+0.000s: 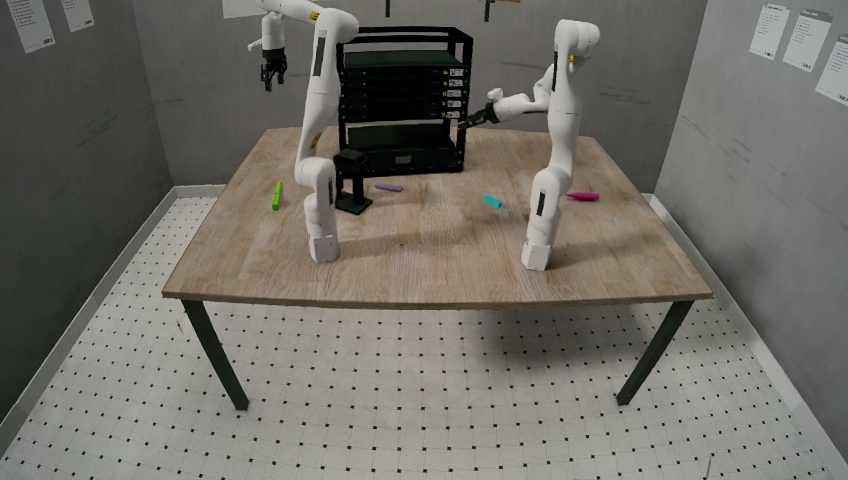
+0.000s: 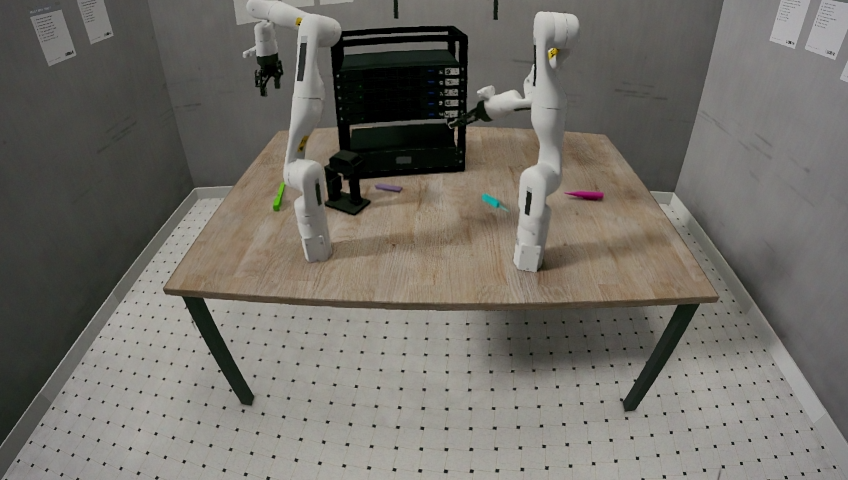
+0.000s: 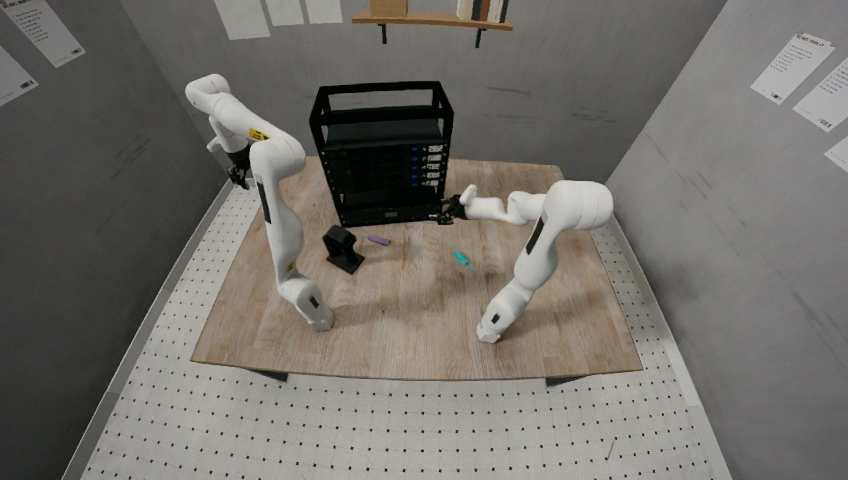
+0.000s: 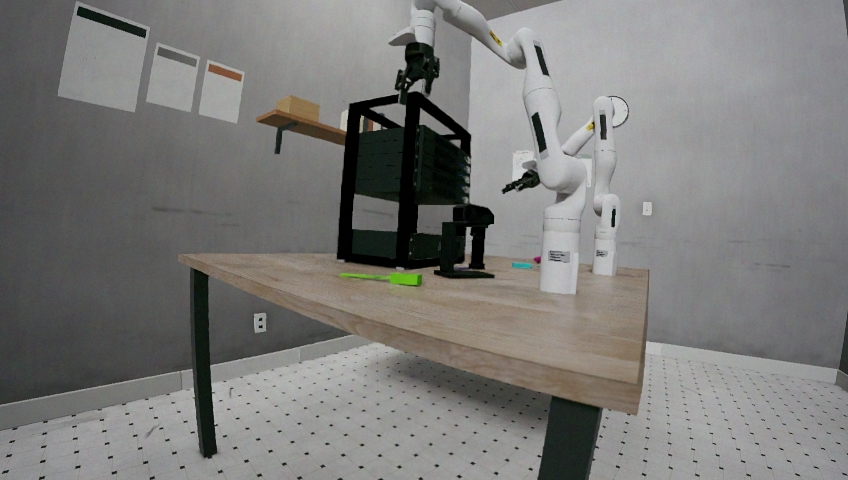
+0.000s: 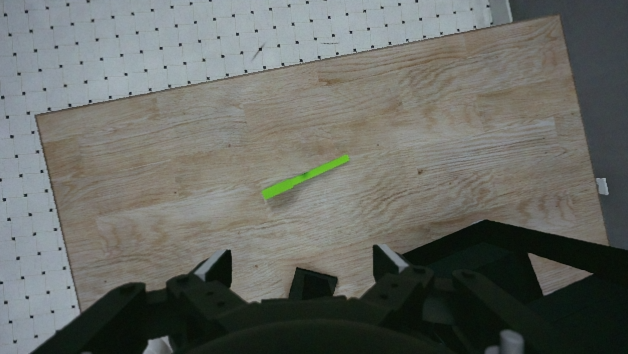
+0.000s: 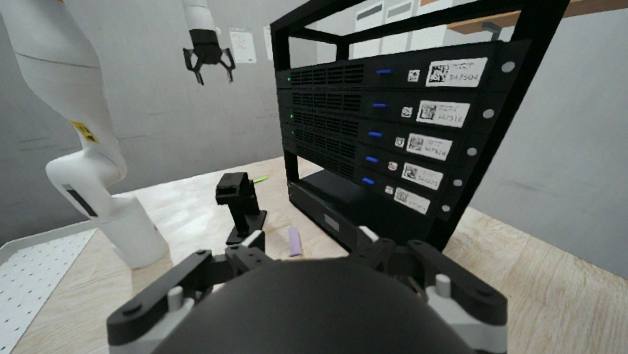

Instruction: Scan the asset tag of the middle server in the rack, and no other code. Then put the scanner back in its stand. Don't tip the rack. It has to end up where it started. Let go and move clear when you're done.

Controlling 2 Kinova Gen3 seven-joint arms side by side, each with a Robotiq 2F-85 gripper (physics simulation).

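Where they show: left gripper, between the fingertips: (image 1: pixel 275 87) (image 2: pixel 271 92) (image 3: pixel 254 180) (image 4: pixel 413 100) (image 5: pixel 303 262) (image 6: pixel 216 84); right gripper, between the fingertips: (image 1: pixel 462 122) (image 2: pixel 455 122) (image 3: pixel 436 209) (image 4: pixel 509 191) (image 6: pixel 311 239); left arm's base, origin of its link: (image 1: pixel 325 253) (image 2: pixel 318 252) (image 3: pixel 323 319) (image 4: pixel 557 290) (image 6: pixel 150 253); right arm's base, origin of its link: (image 1: pixel 534 260) (image 2: pixel 527 261) (image 3: pixel 487 330) (image 4: pixel 603 273).
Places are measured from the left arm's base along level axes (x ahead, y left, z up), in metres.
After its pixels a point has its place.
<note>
The black scanner (image 1: pixel 351 159) {y -0.111, x 0.231, z 0.204 m} (image 2: pixel 346 160) {y -0.113, x 0.228, z 0.206 m} (image 3: pixel 340 236) {y -0.116, x 0.252, z 0.207 m} (image 4: pixel 474 214) {y -0.077, x 0.252, z 0.182 m} (image 6: pixel 232 186) {y -0.145, x 0.258, z 0.204 m} sits upright in its black stand (image 1: pixel 355 206) {y -0.118, x 0.236, z 0.012 m} (image 3: pixel 351 262) {y -0.128, x 0.235, z 0.037 m} (image 4: pixel 464 274) {y -0.042, x 0.258, z 0.012 m}, left of the rack's front. The black rack (image 1: pixel 467 77) {y -0.567, x 0.449, z 0.424 m} (image 3: pixel 446 118) {y -0.554, x 0.454, z 0.562 m} (image 4: pixel 407 178) {y -0.077, x 0.480, z 0.290 m} stands upright. The middle server's white asset tag (image 6: pixel 430 146) {y -0.518, x 0.436, z 0.363 m} (image 1: pixel 454 93) {y -0.516, x 0.436, z 0.361 m} is at the right end of its front, in the stack of several servers. My left gripper (image 1: pixel 273 85) {y 0.140, x 0.354, z 0.451 m} (image 4: pixel 415 96) {y 0.140, x 0.354, z 0.451 m} (image 5: pixel 303 262) {y 0.140, x 0.354, z 0.451 m} (image 6: pixel 216 84) {y 0.140, x 0.354, z 0.451 m} is open and empty, high left of the rack. My right gripper (image 1: pixel 461 126) {y -0.492, x 0.246, z 0.312 m} (image 3: pixel 439 211) {y -0.492, x 0.246, z 0.312 m} (image 6: pixel 311 239) {y -0.492, x 0.246, z 0.312 m} is open and empty, in front of the rack's right side.
A green tool (image 1: pixel 276 195) {y 0.188, x 0.378, z 0.010 m} (image 5: pixel 305 177) {y 0.184, x 0.388, z 0.011 m} lies left of the stand. A purple tool (image 1: pixel 388 187) {y -0.254, x 0.355, z 0.010 m} (image 6: pixel 294 242) {y -0.266, x 0.358, z 0.010 m} lies between stand and rack front. A teal tool (image 1: pixel 492 201) {y -0.619, x 0.192, z 0.014 m} and a magenta tool (image 1: pixel 584 196) {y -1.020, x 0.168, z 0.026 m} lie at the right. A wall shelf (image 3: pixel 432 20) is behind the rack.
</note>
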